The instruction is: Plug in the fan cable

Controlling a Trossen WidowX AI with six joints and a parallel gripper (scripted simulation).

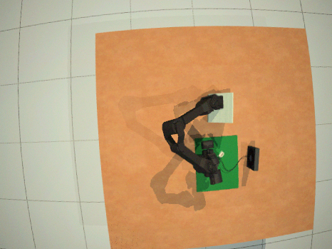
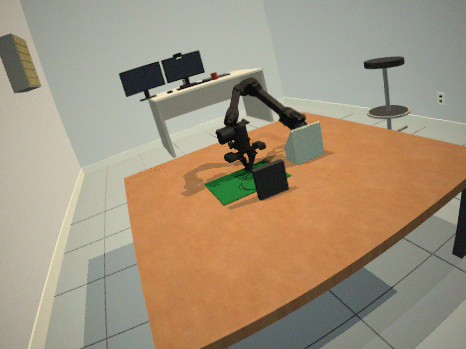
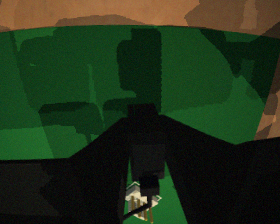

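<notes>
The pale fan header is 90 mm to the left of my gripper tip and 20 mm below it. The rest, counted from my gripper tip: green board 50 mm ahead, 70 mm to the left, 30 mm below; then dark fan plug 10 mm to the left, 10 mm above; then black fan 20 mm ahead, 250 mm to the left, 40 mm above.
</notes>
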